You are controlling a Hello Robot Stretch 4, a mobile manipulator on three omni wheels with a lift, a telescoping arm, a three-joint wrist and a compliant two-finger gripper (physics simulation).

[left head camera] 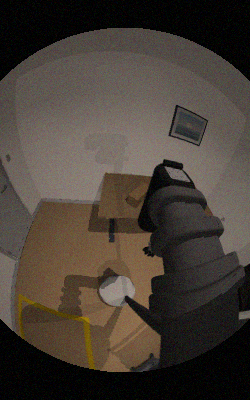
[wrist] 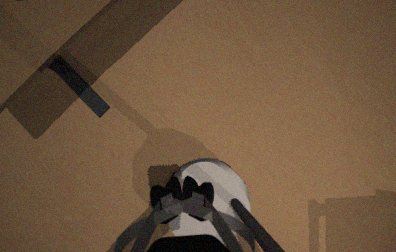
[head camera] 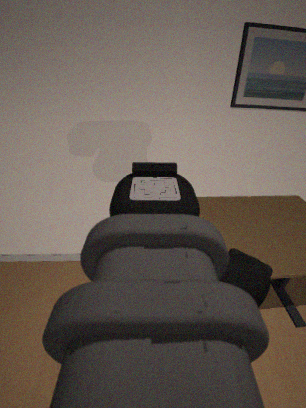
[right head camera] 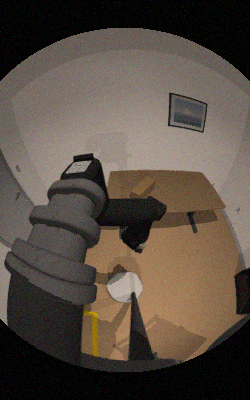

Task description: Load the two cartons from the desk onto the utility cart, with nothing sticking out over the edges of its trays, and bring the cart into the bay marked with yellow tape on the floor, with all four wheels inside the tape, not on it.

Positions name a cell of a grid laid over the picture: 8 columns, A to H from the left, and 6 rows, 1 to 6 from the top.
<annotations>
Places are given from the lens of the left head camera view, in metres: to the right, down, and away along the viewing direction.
brown desk (left head camera: D3): -0.11, -0.13, 1.27
framed picture (left head camera: F2): 0.81, -0.96, 1.00
The marked spots on the brown desk and the framed picture are 1.27 m apart.
</annotations>
